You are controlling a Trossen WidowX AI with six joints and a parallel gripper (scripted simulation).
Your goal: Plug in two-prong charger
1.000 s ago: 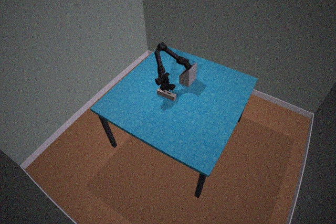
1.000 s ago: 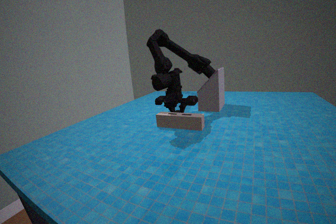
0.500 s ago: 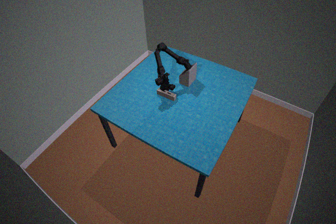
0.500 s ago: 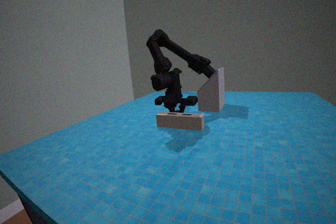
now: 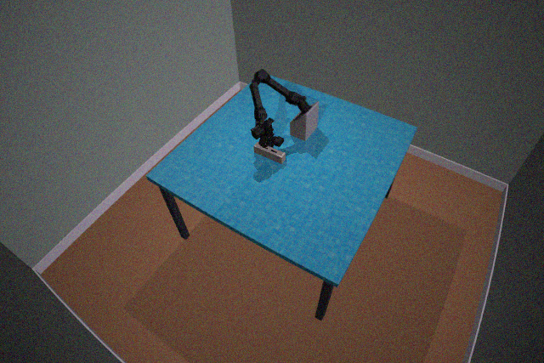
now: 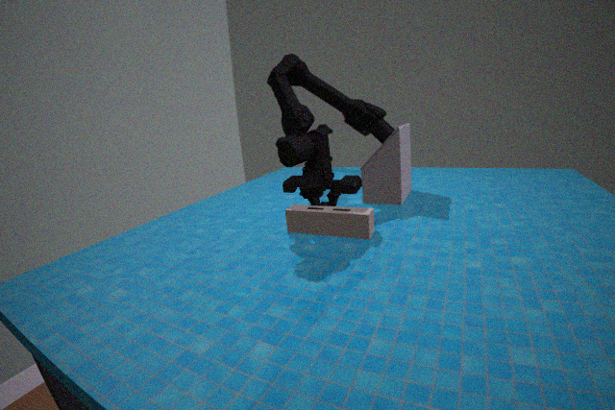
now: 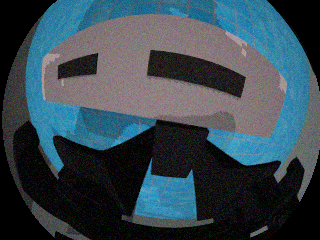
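Right now the black two-prong charger is 20 mm ahead of my gripper tip and 10 mm above it.
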